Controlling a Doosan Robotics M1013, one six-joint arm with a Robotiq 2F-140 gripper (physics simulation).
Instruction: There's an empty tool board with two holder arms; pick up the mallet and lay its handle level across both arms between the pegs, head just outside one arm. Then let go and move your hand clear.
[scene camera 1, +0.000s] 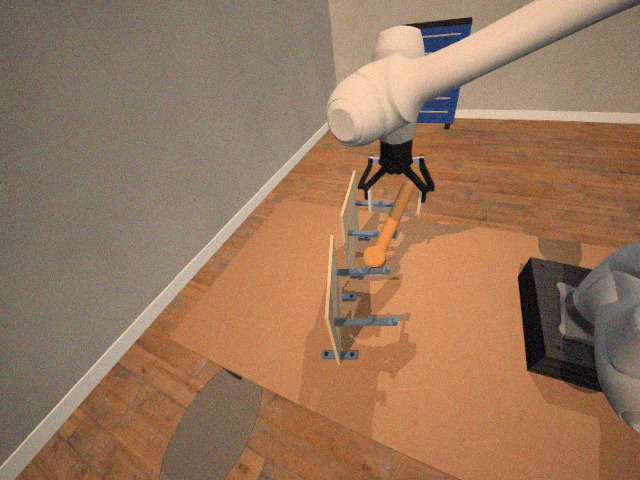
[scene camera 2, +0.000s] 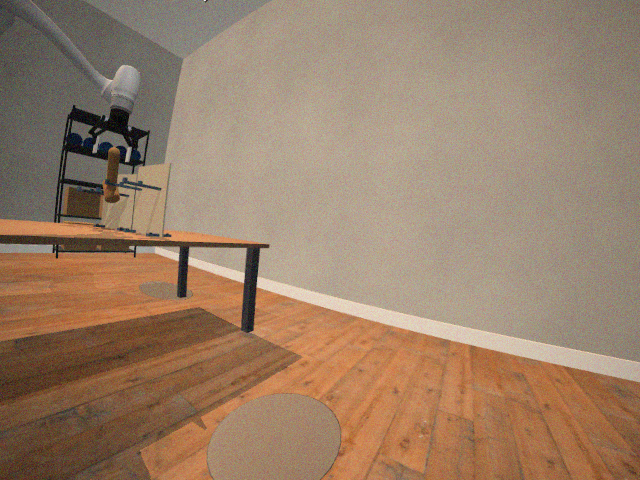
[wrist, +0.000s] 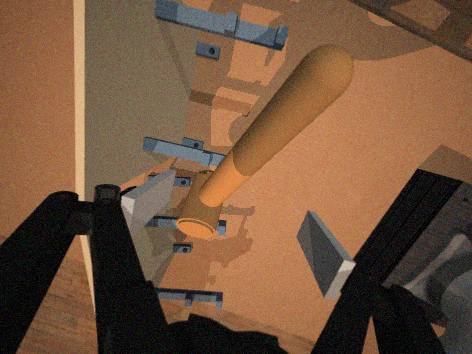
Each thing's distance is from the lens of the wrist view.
my gripper (wrist: 238, 204): 19 cm
orange mallet (wrist: 324, 74): 17 cm
